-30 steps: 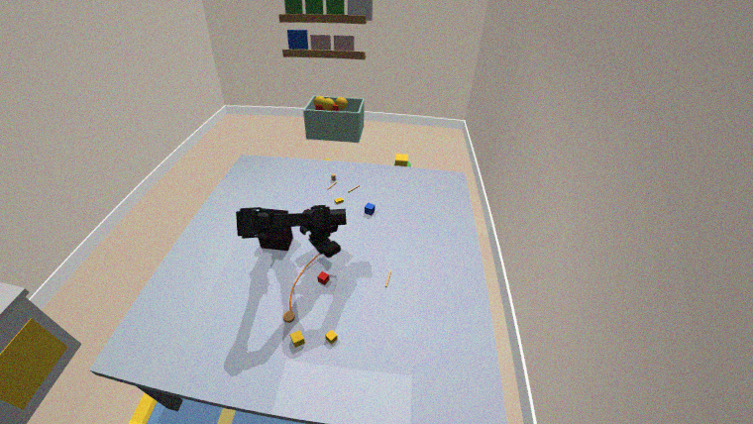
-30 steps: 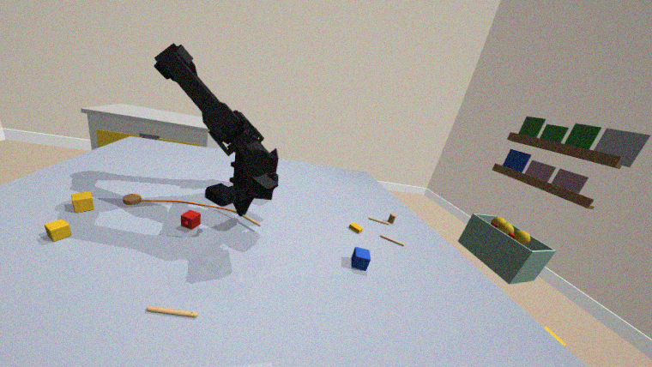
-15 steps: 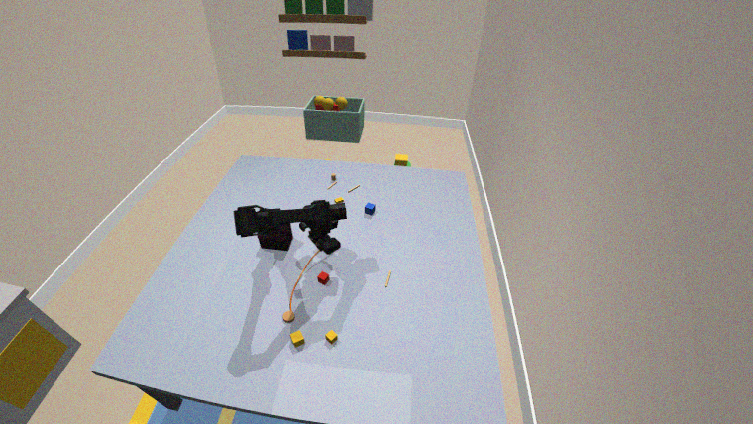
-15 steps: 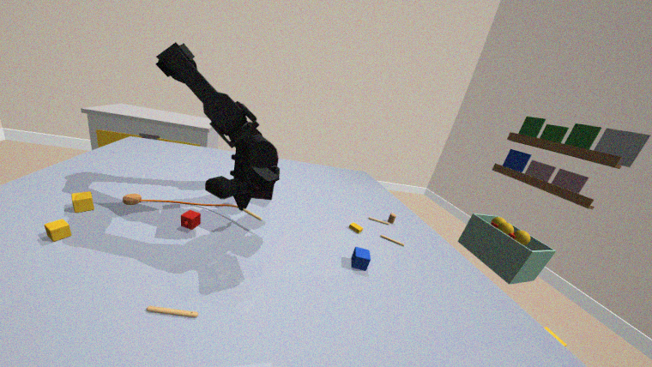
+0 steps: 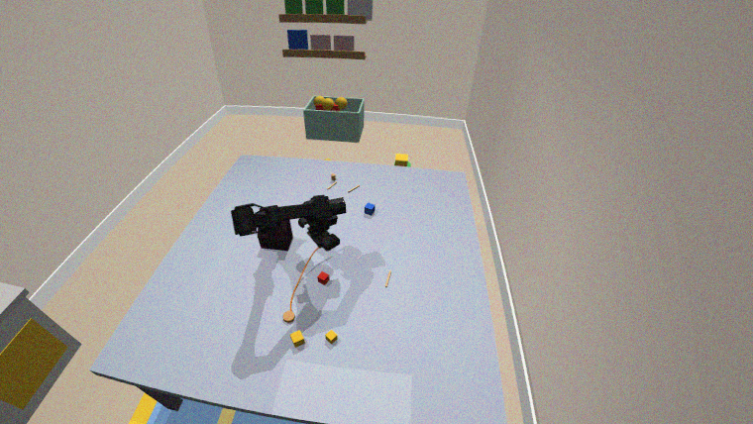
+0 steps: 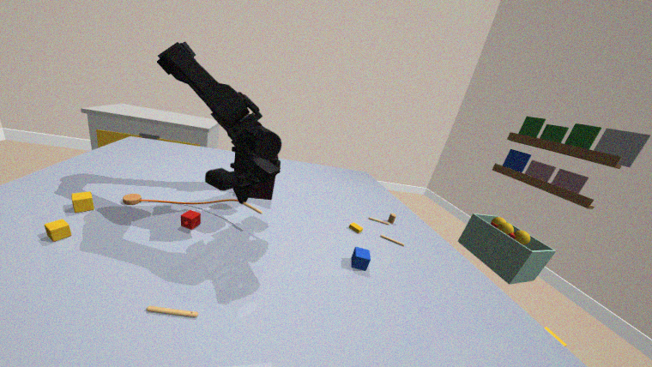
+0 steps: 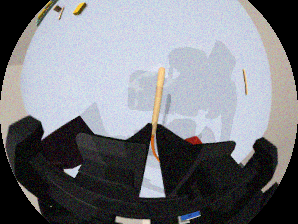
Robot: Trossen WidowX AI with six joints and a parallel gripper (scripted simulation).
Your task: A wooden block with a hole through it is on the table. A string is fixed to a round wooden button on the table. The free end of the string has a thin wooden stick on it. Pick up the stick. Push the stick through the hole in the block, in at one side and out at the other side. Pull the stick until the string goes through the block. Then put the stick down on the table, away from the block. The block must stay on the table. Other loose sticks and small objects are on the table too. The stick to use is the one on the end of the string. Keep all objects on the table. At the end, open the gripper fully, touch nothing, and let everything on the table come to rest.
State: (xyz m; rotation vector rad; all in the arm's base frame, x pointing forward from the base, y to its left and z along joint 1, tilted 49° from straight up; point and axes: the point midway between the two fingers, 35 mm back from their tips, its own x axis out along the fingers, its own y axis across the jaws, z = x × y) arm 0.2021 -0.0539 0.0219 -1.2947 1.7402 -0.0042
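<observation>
Right now the red block is 12 cm to the right of my gripper tip, 4 cm below it and 3 cm ahead of it. Round my gripper tip: blue cube (29 cm to the left, 16 cm ahead, 4 cm below); then small yellow piece (35 cm to the left, 5 cm below, 1 cm ahead); then round wooden button (29 cm to the right, 5 cm below, 5 cm behind).
</observation>
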